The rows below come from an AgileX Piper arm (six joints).
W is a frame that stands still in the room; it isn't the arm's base.
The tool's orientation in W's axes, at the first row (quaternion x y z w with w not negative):
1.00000 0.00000 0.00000 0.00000
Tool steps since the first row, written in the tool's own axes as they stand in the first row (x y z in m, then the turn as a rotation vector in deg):
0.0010 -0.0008 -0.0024 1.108 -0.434 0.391
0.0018 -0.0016 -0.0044 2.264 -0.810 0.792
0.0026 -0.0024 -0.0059 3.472 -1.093 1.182
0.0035 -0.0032 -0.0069 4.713 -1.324 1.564
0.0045 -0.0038 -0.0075 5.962 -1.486 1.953
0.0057 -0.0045 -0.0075 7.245 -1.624 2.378
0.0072 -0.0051 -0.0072 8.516 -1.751 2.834
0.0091 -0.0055 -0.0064 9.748 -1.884 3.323
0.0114 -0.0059 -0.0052 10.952 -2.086 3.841
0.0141 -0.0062 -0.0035 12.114 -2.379 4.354
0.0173 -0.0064 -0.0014 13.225 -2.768 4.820
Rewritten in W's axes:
0.0010 0.0008 0.0024 1.108 0.434 -0.391
0.0018 0.0016 0.0044 2.264 0.810 -0.792
0.0026 0.0024 0.0059 3.472 1.093 -1.182
0.0035 0.0032 0.0069 4.713 1.324 -1.564
0.0045 0.0038 0.0075 5.962 1.486 -1.953
0.0057 0.0045 0.0075 7.245 1.624 -2.378
0.0072 0.0051 0.0072 8.516 1.751 -2.834
0.0091 0.0055 0.0064 9.748 1.884 -3.323
0.0114 0.0059 0.0052 10.952 2.086 -3.841
0.0141 0.0062 0.0035 12.114 2.379 -4.354
0.0173 0.0064 0.0014 13.225 2.768 -4.820

